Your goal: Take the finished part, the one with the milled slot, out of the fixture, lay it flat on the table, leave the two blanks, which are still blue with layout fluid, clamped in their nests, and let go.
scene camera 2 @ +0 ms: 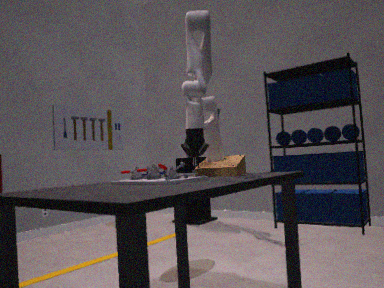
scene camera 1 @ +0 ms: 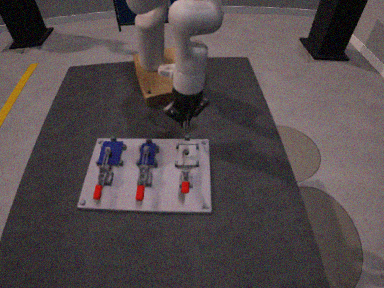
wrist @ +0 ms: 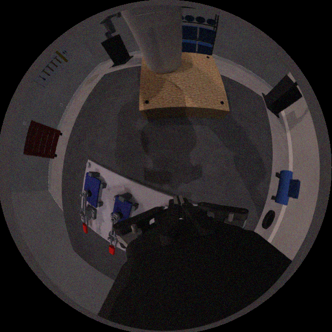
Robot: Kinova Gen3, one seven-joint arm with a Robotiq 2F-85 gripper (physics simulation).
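Places are measured from the arm's base along level axes (x up, y ahead, z left), in centimetres.
Where they show: gripper, fingertip midpoint: (scene camera 2: 195, 165) (scene camera 1: 184, 126); arm's base, link origin: (scene camera 2: 215, 159) (scene camera 1: 152, 62).
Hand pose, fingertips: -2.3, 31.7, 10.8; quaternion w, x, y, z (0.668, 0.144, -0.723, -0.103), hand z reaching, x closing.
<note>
Things, the pixels of their top centre, and the offset from my fingertips, as dx, dy, dz. "spot": a spot on its surface instead. Level surfaces: height alone.
- light metal finished part, top centre: (scene camera 1: 187, 151) -2.4, +7.3, +0.5
- white fixture plate, surface spot: (scene camera 1: 122, 196) spot: -4.6, +19.3, -17.0
- clamp's red handle, top centre: (scene camera 1: 185, 184) +1.7, +20.0, -0.4
- dark table, surface height: dx -6.1
The light metal finished part (scene camera 1: 192, 157) lies in the right nest of the white fixture plate (scene camera 1: 122, 196) (wrist: 144, 192), with a toggle clamp arm reaching over it; its slot is hard to make out. That clamp's red handle (scene camera 1: 185, 187) points to the front. The two blue blanks (scene camera 1: 117, 150) (scene camera 1: 152, 155) sit in the left and middle nests under their clamp arms, and these blanks (wrist: 93, 184) (wrist: 125, 202) also show in the wrist view. My gripper (scene camera 1: 186, 125) (scene camera 2: 195, 160) (wrist: 177, 200) is shut and empty, above and behind the right nest. It hides the finished part in the wrist view.
A wooden base block (scene camera 1: 155, 82) (scene camera 2: 222, 166) (wrist: 182, 92) stands behind the fixture at the arm's foot. The other two red handles (scene camera 1: 98, 192) (scene camera 1: 140, 192) point toward the front of the dark table (scene camera 1: 150, 250). A shelf rack (scene camera 2: 268, 125) stands beyond the table.
</note>
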